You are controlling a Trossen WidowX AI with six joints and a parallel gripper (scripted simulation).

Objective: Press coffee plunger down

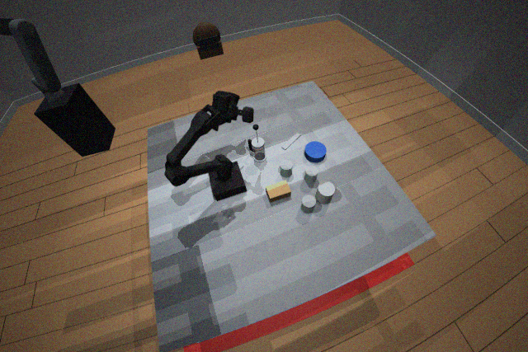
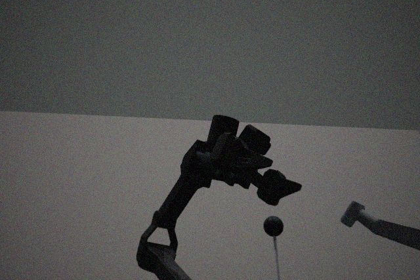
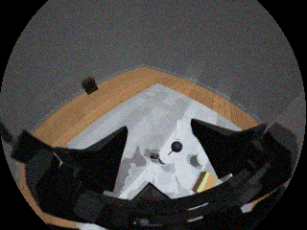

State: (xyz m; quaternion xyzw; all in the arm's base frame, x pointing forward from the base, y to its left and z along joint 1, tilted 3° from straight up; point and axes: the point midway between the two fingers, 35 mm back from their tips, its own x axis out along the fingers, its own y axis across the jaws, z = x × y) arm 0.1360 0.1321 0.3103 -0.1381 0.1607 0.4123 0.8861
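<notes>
My gripper tip is now 230 mm above the coffee press, 30 mm short of it and 20 mm to the left of it. The rest, counted from my gripper tip: tan box 330 mm below, 290 mm to the right, 80 mm ahead; blue round lid 350 mm ahead, 330 mm below, 100 mm to the right.
</notes>
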